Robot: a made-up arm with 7 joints. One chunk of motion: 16 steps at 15 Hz.
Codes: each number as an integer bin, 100 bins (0 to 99) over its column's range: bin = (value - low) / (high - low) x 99, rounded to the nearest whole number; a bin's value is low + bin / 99 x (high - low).
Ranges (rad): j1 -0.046..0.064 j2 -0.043..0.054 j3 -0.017..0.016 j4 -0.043..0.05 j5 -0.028..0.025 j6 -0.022..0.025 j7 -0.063..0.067
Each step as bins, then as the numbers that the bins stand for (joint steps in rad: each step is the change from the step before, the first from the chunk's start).
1 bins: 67 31 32 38 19 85 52
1 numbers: 0.02844 -0.01263 -0.00633 -0.00730 -0.01783 0.01835 0.00528
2 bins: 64 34 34 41 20 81 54
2 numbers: 0.02511 -0.00969 -0.00567 -0.00448 -0.01729 0.01645 0.00791
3 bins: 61 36 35 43 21 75 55
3 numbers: 0.02178 -0.00773 -0.00533 -0.00261 -0.01676 0.01361 0.00922
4 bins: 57 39 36 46 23 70 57
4 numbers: 0.01733 -0.00479 -0.00500 0.00021 -0.01569 0.01123 0.01185
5 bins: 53 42 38 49 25 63 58
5 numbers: 0.01289 -0.00185 -0.00433 0.00303 -0.01462 0.00791 0.01316
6 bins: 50 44 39 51 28 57 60
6 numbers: 0.00956 0.00011 -0.00400 0.00491 -0.01301 0.00506 0.01579
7 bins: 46 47 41 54 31 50 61
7 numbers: 0.00511 0.00305 -0.00333 0.00773 -0.01140 0.00174 0.01710
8 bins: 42 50 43 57 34 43 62
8 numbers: 0.00067 0.00599 -0.00267 0.01055 -0.00980 -0.00159 0.01841
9 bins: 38 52 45 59 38 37 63
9 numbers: -0.00378 0.00795 -0.00200 0.01242 -0.00766 -0.00443 0.01973
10 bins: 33 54 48 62 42 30 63
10 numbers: -0.00933 0.00991 -0.00100 0.01524 -0.00552 -0.00776 0.01973
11 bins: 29 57 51 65 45 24 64
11 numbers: -0.01378 0.01285 0.00000 0.01806 -0.00391 -0.01061 0.02104
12 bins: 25 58 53 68 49 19 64
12 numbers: -0.01822 0.01383 0.00067 0.02088 -0.00177 -0.01298 0.02104
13 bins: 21 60 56 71 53 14 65
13 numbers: -0.02267 0.01579 0.00167 0.02370 0.00037 -0.01535 0.02235
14 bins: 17 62 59 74 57 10 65
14 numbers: -0.02711 0.01775 0.00267 0.02652 0.00252 -0.01725 0.02235
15 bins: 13 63 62 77 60 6 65
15 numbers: -0.03156 0.01873 0.00367 0.02933 0.00412 -0.01915 0.02235
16 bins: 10 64 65 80 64 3 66
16 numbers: -0.03489 0.01971 0.00467 0.03215 0.00626 -0.02058 0.02367
